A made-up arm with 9 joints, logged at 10 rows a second.
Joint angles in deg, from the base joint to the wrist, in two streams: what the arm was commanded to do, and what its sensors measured. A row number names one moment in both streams.
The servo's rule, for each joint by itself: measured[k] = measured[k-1] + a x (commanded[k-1-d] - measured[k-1]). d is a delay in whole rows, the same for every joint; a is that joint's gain. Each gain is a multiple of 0.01, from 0.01 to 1. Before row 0 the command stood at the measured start. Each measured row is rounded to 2 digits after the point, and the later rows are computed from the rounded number. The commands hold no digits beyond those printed.
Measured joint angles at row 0: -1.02, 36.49, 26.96, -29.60, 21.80, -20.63, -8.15, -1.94, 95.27
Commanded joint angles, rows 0 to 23: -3.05, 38.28, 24.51, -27.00, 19.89, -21.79, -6.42, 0.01, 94.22; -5.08, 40.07, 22.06, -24.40, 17.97, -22.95, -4.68, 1.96, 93.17; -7.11, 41.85, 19.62, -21.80, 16.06, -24.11, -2.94, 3.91, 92.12; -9.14, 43.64, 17.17, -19.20, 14.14, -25.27, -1.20, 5.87, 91.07; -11.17, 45.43, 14.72, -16.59, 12.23, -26.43, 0.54, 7.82, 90.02; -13.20, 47.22, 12.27, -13.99, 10.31, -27.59, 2.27, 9.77, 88.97; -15.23, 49.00, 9.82, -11.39, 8.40, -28.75, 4.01, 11.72, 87.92; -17.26, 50.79, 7.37, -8.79, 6.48, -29.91, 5.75, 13.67, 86.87; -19.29, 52.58, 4.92, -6.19, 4.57, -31.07, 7.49, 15.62, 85.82; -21.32, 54.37, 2.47, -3.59, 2.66, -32.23, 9.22, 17.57, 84.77; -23.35, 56.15, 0.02, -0.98, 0.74, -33.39, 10.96, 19.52, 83.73; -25.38, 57.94, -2.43, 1.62, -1.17, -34.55, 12.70, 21.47, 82.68; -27.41, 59.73, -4.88, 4.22, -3.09, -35.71, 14.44, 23.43, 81.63; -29.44, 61.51, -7.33, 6.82, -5.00, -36.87, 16.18, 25.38, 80.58; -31.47, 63.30, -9.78, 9.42, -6.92, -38.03, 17.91, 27.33, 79.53; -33.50, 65.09, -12.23, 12.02, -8.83, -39.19, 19.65, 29.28, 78.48; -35.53, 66.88, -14.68, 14.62, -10.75, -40.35, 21.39, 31.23, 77.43; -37.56, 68.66, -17.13, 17.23, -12.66, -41.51, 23.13, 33.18, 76.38; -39.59, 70.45, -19.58, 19.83, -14.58, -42.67, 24.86, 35.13, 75.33; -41.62, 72.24, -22.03, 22.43, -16.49, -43.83, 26.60, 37.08, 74.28; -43.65, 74.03, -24.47, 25.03, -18.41, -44.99, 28.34, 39.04, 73.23; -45.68, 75.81, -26.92, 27.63, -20.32, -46.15, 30.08, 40.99, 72.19; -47.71, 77.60, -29.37, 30.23, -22.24, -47.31, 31.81, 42.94, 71.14; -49.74, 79.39, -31.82, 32.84, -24.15, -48.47, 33.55, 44.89, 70.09
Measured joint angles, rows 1 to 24: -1.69, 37.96, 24.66, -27.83, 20.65, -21.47, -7.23, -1.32, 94.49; -2.81, 39.69, 22.22, -25.50, 19.04, -22.54, -5.88, -0.27, 93.51; -4.23, 41.46, 19.78, -22.98, 17.25, -23.67, -4.32, 1.07, 92.48; -5.85, 43.25, 17.33, -20.41, 15.38, -24.82, -2.67, 2.61, 91.44; -7.61, 45.04, 14.88, -17.81, 13.49, -25.98, -0.97, 4.28, 90.39; -9.45, 46.83, 12.43, -15.21, 11.58, -27.14, 0.75, 6.04, 89.34; -11.36, 48.61, 9.98, -12.61, 9.67, -28.30, 2.48, 7.86, 88.29; -13.31, 50.40, 7.53, -10.01, 7.76, -29.46, 4.21, 9.72, 87.24; -15.28, 52.19, 5.08, -7.41, 5.85, -30.62, 5.95, 11.61, 86.19; -17.27, 53.98, 2.63, -4.81, 3.94, -31.78, 7.68, 13.52, 85.14; -19.28, 55.76, 0.18, -2.21, 2.02, -32.94, 9.42, 15.44, 84.10; -21.29, 57.55, -2.27, 0.39, 0.11, -34.10, 11.16, 17.37, 83.05; -23.31, 59.34, -4.72, 2.99, -1.81, -35.26, 12.90, 19.31, 82.00; -25.33, 61.12, -7.17, 5.59, -3.72, -36.42, 14.64, 21.25, 80.95; -27.36, 62.91, -9.62, 8.19, -5.64, -37.58, 16.37, 23.20, 79.90; -29.39, 64.70, -12.07, 10.79, -7.55, -38.74, 18.11, 25.15, 78.85; -31.42, 66.49, -14.52, 13.39, -9.47, -39.90, 19.85, 27.10, 77.80; -33.45, 68.27, -16.97, 16.00, -11.38, -41.06, 21.59, 29.05, 76.75; -35.48, 70.06, -19.42, 18.60, -13.30, -42.22, 23.32, 31.00, 75.70; -37.51, 71.85, -21.87, 21.20, -15.21, -43.38, 25.06, 32.95, 74.65; -39.54, 73.64, -24.31, 23.80, -17.13, -44.54, 26.80, 34.90, 73.60; -41.57, 75.42, -26.76, 26.40, -19.04, -45.70, 28.54, 36.85, 72.56; -43.60, 77.21, -29.21, 29.00, -20.96, -46.86, 30.27, 38.80, 71.51; -45.63, 79.00, -31.66, 31.61, -22.87, -48.02, 32.01, 40.75, 70.46
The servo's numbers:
d 0
a 0.33 0.82 0.94 0.68 0.60 0.72 0.53 0.32 0.74

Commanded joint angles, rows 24 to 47: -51.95, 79.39, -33.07, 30.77, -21.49, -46.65, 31.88, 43.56, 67.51; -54.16, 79.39, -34.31, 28.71, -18.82, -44.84, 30.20, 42.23, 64.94; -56.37, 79.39, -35.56, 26.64, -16.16, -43.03, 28.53, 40.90, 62.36; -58.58, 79.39, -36.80, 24.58, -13.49, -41.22, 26.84, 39.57, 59.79; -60.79, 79.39, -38.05, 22.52, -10.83, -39.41, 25.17, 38.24, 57.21; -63.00, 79.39, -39.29, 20.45, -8.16, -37.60, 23.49, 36.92, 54.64; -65.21, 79.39, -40.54, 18.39, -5.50, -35.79, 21.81, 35.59, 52.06; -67.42, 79.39, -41.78, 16.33, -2.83, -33.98, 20.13, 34.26, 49.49; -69.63, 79.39, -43.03, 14.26, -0.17, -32.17, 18.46, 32.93, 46.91; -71.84, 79.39, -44.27, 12.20, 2.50, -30.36, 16.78, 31.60, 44.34; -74.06, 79.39, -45.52, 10.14, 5.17, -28.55, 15.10, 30.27, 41.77; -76.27, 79.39, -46.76, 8.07, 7.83, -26.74, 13.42, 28.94, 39.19; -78.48, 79.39, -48.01, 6.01, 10.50, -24.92, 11.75, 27.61, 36.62; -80.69, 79.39, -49.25, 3.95, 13.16, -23.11, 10.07, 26.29, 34.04; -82.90, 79.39, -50.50, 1.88, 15.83, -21.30, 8.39, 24.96, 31.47; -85.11, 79.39, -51.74, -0.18, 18.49, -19.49, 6.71, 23.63, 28.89; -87.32, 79.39, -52.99, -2.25, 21.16, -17.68, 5.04, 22.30, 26.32; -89.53, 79.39, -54.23, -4.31, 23.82, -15.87, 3.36, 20.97, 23.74; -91.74, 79.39, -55.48, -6.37, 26.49, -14.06, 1.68, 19.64, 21.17; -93.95, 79.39, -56.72, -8.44, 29.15, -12.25, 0.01, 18.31, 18.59; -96.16, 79.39, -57.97, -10.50, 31.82, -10.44, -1.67, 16.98, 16.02; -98.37, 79.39, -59.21, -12.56, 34.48, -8.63, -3.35, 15.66, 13.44; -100.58, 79.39, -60.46, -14.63, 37.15, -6.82, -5.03, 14.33, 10.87; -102.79, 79.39, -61.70, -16.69, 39.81, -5.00, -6.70, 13.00, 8.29
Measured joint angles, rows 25 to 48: -47.72, 79.32, -32.99, 31.04, -22.04, -47.03, 31.94, 41.65, 68.28; -49.85, 79.38, -34.23, 29.46, -20.11, -45.45, 31.02, 41.84, 65.81; -52.00, 79.39, -35.48, 27.54, -17.74, -43.71, 29.70, 41.54, 63.26; -54.17, 79.39, -36.72, 25.53, -15.19, -41.92, 28.18, 40.91, 60.69; -56.35, 79.39, -37.97, 23.48, -12.57, -40.11, 26.58, 40.06, 58.11; -58.54, 79.39, -39.21, 21.42, -9.92, -38.30, 24.94, 39.06, 55.54; -60.74, 79.39, -40.46, 19.36, -7.27, -36.49, 23.28, 37.95, 52.96; -62.94, 79.39, -41.70, 17.30, -4.61, -34.68, 21.61, 36.77, 50.39; -65.15, 79.39, -42.95, 15.23, -1.95, -32.87, 19.94, 35.54, 47.81; -67.36, 79.39, -44.19, 13.17, 0.72, -31.06, 18.27, 34.28, 45.24; -69.57, 79.39, -45.44, 11.11, 3.39, -29.25, 16.59, 33.00, 42.67; -71.78, 79.39, -46.68, 9.04, 6.05, -27.44, 14.91, 31.70, 40.09; -73.99, 79.39, -47.93, 6.98, 8.72, -25.63, 13.24, 30.39, 37.52; -76.20, 79.39, -49.17, 4.92, 11.38, -23.82, 11.56, 29.08, 34.94; -78.41, 79.39, -50.42, 2.85, 14.05, -22.01, 9.88, 27.76, 32.37; -80.62, 79.39, -51.66, 0.79, 16.71, -20.20, 8.20, 26.44, 29.79; -82.83, 79.39, -52.91, -1.28, 19.38, -18.39, 6.53, 25.12, 27.22; -85.04, 79.39, -54.15, -3.34, 22.04, -16.58, 4.85, 23.79, 24.64; -87.25, 79.39, -55.40, -5.40, 24.71, -14.77, 3.17, 22.46, 22.07; -89.46, 79.39, -56.64, -7.47, 27.37, -12.96, 1.50, 21.13, 19.49; -91.67, 79.39, -57.89, -9.53, 30.04, -11.15, -0.18, 19.80, 16.92; -93.88, 79.39, -59.13, -11.59, 32.70, -9.34, -1.86, 18.48, 14.34; -96.09, 79.39, -60.38, -13.66, 35.37, -7.53, -3.54, 17.15, 11.77; -98.30, 79.39, -61.62, -15.72, 38.03, -5.71, -5.21, 15.82, 9.19
